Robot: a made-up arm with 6 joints.
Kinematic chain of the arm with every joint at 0, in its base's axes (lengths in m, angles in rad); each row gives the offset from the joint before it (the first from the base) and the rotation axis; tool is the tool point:
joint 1: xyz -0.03 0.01 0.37 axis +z
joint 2: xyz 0 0.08 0 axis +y
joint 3: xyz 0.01 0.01 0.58 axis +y
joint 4: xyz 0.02 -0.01 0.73 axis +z
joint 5: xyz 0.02 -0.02 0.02 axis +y
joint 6: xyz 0 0.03 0.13 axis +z
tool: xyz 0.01 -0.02 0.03
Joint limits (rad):
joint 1: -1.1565..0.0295
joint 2: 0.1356..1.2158
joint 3: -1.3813..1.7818
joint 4: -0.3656..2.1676
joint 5: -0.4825..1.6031
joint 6: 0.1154..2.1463
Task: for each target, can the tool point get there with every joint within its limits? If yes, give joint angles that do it. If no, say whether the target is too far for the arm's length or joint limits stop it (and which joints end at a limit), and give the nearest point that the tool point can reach.
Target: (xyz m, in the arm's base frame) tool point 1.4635 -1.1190 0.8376
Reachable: no: too far | nearest point 1.1220 -0.8609 0.7485 | short by 0.437 m
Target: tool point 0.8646 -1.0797 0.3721
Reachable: yes | joints -0.9393 1.1263 0.6688 0.3144 -0.1238 0.2897
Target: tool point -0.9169 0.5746 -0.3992
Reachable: no: joint limits stop it (at a limit: joint 1, joint 2, joint 3, joint 6) | nearest point 0.4294 0.1618 -0.2076 | short by 1.421 m
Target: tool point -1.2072 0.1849 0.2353
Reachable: no: joint limits stop it (at a limit: joint 1, joint 2, joint 3, joint 4, joint 6) | nearest point -0.7357 0.1961 1.1018 | short by 0.987 m
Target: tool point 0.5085 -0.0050 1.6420
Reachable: yes | joints -0.5120 0.2776 0.1755 1.7516 1.2833 1.8478
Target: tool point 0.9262 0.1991 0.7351
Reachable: yes | joints -0.0762 0.3207 1.4708 1.4783 1.3400 1.6956
